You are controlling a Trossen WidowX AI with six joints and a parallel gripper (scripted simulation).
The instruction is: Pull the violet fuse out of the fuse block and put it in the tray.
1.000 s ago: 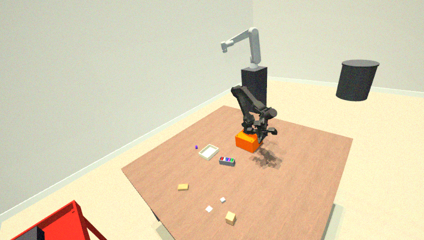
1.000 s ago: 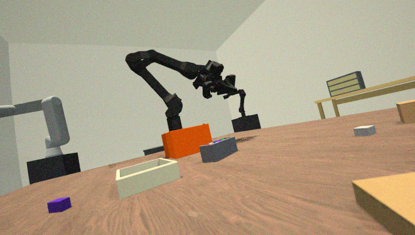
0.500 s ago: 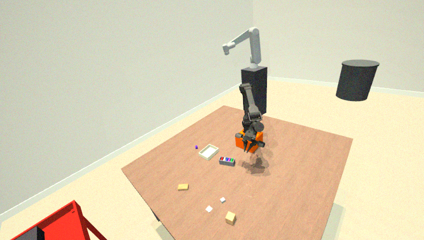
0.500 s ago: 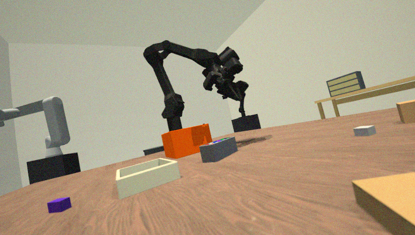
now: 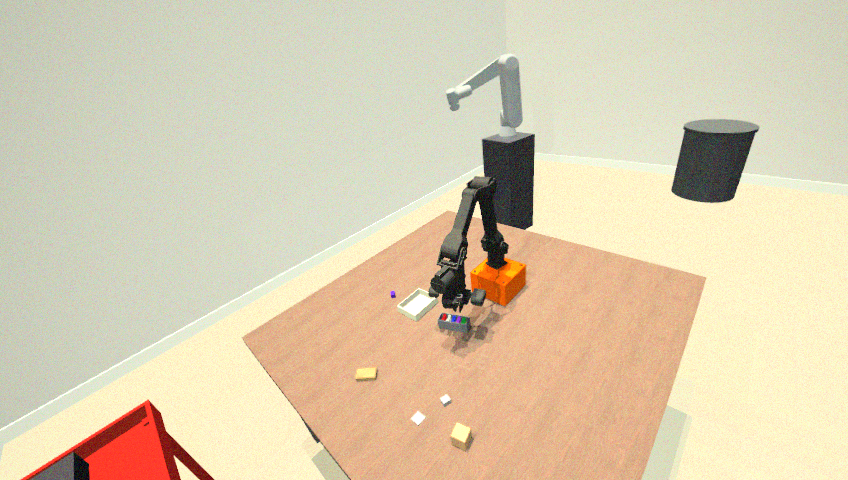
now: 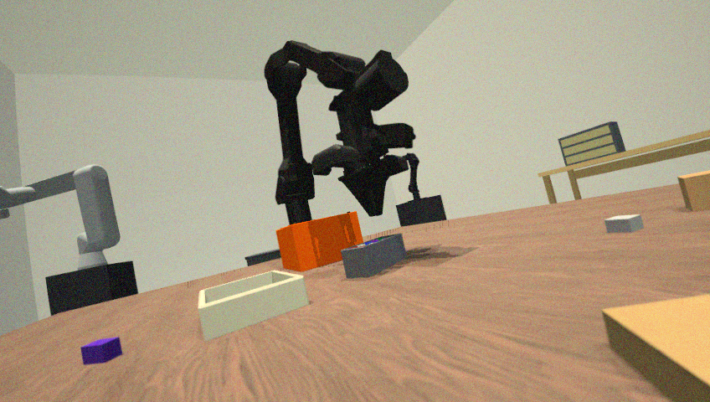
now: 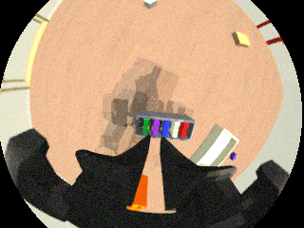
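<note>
The cream tray lies 5 cm ahead of my gripper tip, 20 cm to the right of it and 7 cm below it.
</note>
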